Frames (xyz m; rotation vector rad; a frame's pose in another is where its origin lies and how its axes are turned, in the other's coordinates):
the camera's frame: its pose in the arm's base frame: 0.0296 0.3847 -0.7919 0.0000 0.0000 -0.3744
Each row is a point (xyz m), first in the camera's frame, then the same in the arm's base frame.
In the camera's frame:
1: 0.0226 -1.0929 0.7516
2: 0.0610 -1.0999 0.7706
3: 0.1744 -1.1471 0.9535
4: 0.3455 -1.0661 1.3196
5: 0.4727 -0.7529 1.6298
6: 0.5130 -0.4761 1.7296
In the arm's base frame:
1: -0.3491 -0.6408 -0.0403
2: -0.3159 -0.6613 -0.0213
3: -0.2276 -0.7467 0.1616
4: -0.0387 -0.7339 0.5277
5: 0.1942 -0.4889 0.8379
6: 0.3329 -0.2460 0.9377

